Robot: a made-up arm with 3 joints.
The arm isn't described. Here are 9 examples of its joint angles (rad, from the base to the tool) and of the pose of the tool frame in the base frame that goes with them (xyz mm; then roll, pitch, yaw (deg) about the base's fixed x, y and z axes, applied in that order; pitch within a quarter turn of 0, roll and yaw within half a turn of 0).
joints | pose
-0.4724 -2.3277 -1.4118 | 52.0 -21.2 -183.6 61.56 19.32 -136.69
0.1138 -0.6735 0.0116 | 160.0 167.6 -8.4 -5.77 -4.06 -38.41
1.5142 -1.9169 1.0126 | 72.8 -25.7 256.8 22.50 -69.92 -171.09
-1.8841 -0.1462 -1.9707 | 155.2 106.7 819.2 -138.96 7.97 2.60
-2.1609 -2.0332 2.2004 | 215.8 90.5 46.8 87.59 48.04 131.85
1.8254 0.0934 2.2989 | 54.1 -156.5 -396.4 123.63 5.18 -1.35
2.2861 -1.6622 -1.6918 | 291.6 -213.2 425.7 -89.06 -48.74 97.96
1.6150 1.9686 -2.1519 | -559.7 -282.5 53.6 -140.19 67.07 -174.00
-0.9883 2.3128 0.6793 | -326.9 148.2 293.7 -84.65 -37.99 149.03
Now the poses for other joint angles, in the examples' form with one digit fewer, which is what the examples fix.
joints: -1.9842 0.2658 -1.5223
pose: -5 71 828 -158.3 -13.9 -6.2
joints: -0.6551 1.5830 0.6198
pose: -257 312 334 -36.0 -37.5 90.9
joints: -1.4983 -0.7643 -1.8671
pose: 333 329 514 -168.8 43.6 -4.0
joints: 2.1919 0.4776 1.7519
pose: -79 -299 -265 130.8 22.0 -16.8
